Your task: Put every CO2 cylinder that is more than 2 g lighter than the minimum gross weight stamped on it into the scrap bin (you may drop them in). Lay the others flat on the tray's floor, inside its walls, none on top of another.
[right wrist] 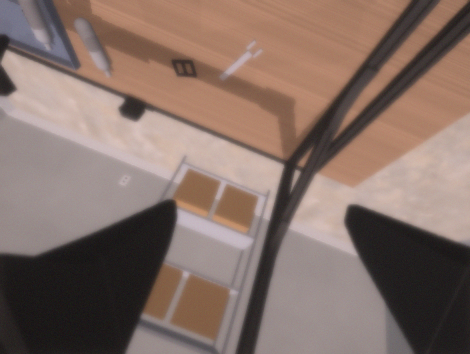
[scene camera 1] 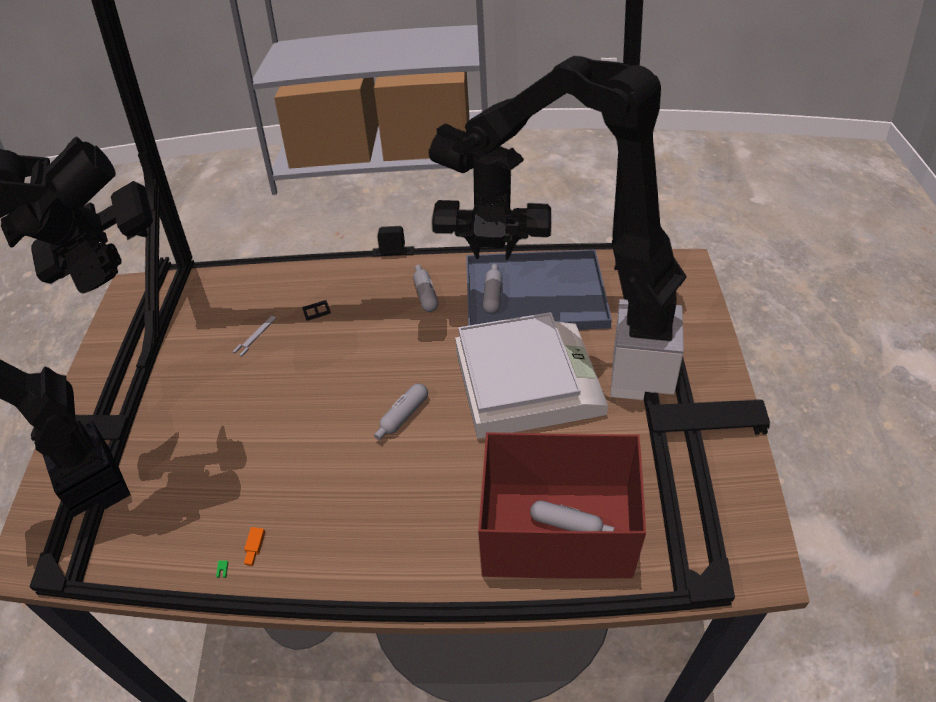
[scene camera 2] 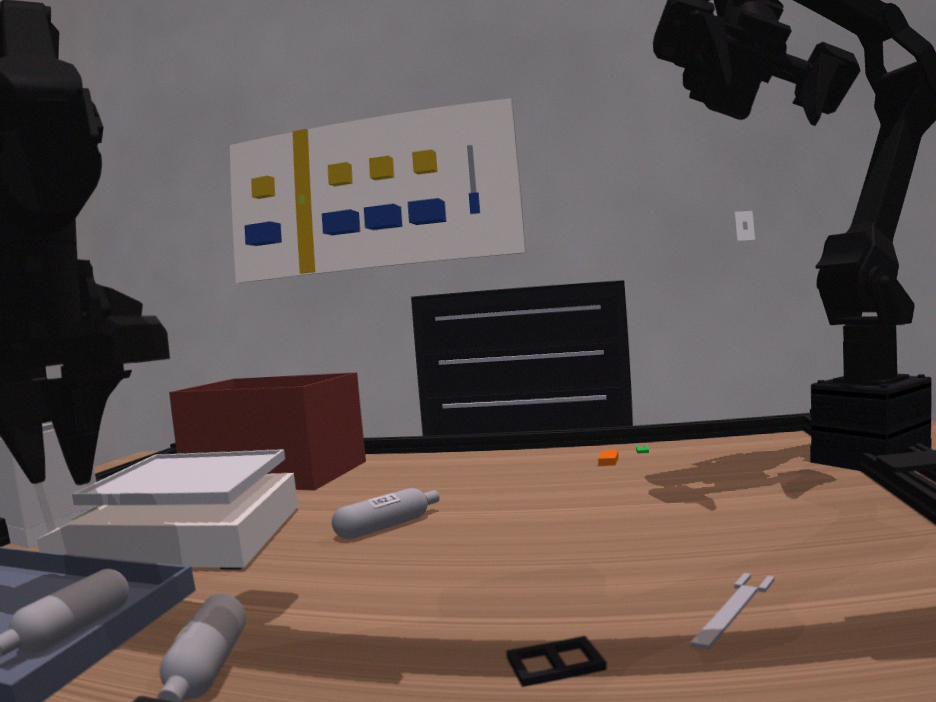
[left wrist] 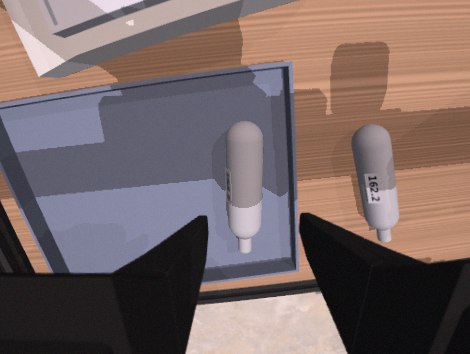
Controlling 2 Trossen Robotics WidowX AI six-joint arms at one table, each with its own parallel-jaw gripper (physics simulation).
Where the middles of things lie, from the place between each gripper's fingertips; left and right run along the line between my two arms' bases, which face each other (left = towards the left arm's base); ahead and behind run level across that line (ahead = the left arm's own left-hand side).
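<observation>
There is a grey fork-like tool (scene camera 2: 720,622), and from my left hand it is 43 cm to the right, 4 cm behind and 10 cm below. As for the white scale (scene camera 2: 228,536), my left gripper is 20 cm short of it, 1 cm to the right of it and 7 cm above it.
From my right hand, the white scale is 55 cm to the left, 10 cm ahead and 31 cm below. The grey fork-like tool is 34 cm below that same right hand, 14 cm behind it and 12 cm to the left of it.
</observation>
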